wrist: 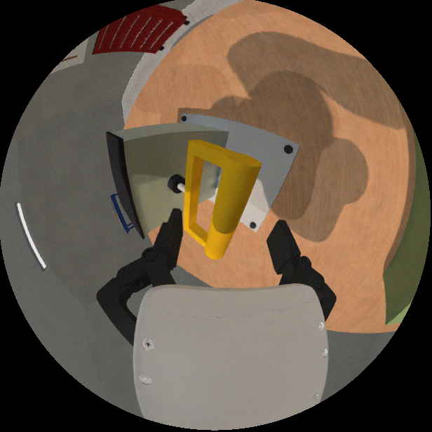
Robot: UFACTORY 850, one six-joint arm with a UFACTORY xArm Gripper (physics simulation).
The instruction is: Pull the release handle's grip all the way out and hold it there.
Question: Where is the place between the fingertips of my gripper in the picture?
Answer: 229,226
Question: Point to a grey base plate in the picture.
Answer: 276,154
